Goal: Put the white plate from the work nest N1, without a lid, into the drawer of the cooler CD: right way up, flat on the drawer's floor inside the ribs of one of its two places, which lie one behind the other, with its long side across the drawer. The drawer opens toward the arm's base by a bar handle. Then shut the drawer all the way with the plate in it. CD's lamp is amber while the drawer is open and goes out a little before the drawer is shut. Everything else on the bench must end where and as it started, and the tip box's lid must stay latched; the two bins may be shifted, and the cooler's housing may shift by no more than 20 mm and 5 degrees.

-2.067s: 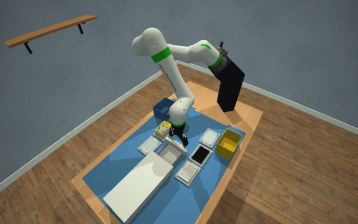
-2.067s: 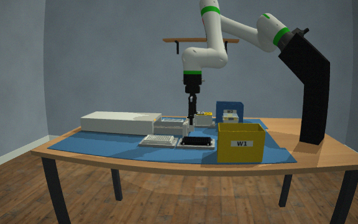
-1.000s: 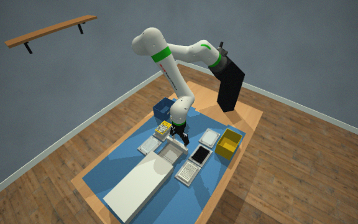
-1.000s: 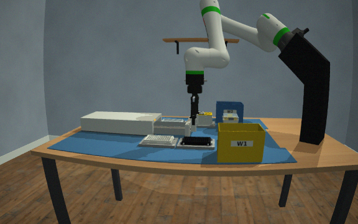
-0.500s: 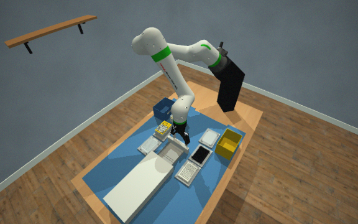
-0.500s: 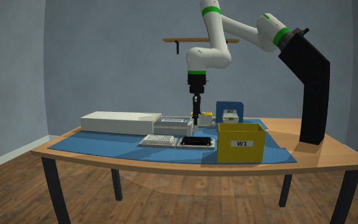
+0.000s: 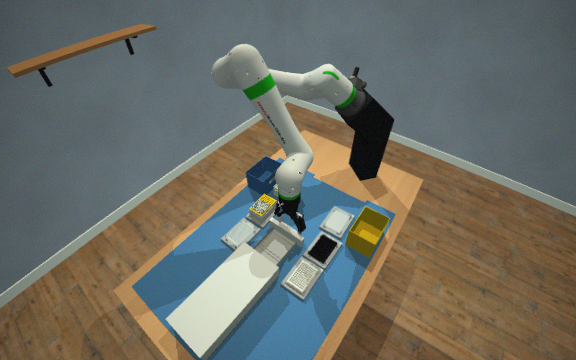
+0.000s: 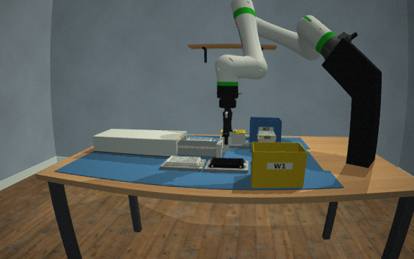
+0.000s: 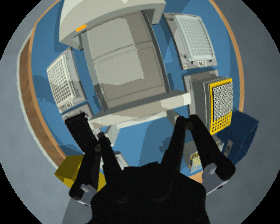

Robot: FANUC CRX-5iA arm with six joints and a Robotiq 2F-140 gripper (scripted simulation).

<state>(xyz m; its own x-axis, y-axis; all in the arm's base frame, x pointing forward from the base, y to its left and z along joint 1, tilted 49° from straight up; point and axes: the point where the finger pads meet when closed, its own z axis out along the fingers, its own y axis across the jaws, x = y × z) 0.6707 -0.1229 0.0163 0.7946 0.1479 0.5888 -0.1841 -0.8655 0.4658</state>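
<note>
Right now the grey nest N1 is 19 cm ahead of my hand, 15 cm to the left of it and 4 cm below it. The rest, counted from my hand: yellow-topped tip box: 6 cm behind, 18 cm to the right, 1 cm above; then yellow bin W1: 12 cm behind, 35 cm to the left, 1 cm below; then drawer: 13 cm ahead, 3 cm to the right, 2 cm below.
</note>
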